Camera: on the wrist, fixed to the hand. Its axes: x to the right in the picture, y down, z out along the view.
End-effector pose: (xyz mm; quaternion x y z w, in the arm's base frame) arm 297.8 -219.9 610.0 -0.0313 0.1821 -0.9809 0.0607
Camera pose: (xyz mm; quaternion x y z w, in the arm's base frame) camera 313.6 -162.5 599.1 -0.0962 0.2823 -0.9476 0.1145
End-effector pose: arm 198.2 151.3 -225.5 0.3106 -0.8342 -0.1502 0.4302
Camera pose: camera 250.6 130.9 -247.8 0.2132 -0.8543 -0.2392 0.4093
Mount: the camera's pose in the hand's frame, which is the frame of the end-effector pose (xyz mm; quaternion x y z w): -23.6 -47.5 -29.1 -0.1066 -0.0684 0.0461 0.9909
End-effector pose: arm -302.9 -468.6 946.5 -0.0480 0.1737 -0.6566 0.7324
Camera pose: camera -358.9 -447.2 938.0 -0.1625 0.1942 -0.5950 0.7627
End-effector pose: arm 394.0 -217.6 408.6 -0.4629 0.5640 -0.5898 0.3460
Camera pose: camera 380.0 -179.7 453.6 -0.5099 0.6194 -0.4767 0.3593
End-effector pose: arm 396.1 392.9 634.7 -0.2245 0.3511 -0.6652 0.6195
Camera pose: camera 346.2 420.9 654.3 -0.3178 0.3868 -0.5778 0.6446
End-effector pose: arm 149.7 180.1 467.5 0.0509 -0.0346 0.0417 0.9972
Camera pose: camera 132.2 134.2 432.2 -0.0546 -0.1093 0.0801 0.9893
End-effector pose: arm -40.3 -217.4 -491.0 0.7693 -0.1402 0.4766 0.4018
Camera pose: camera -41.9 -169.2 -527.5 0.7456 -0.2527 0.4232 0.4486
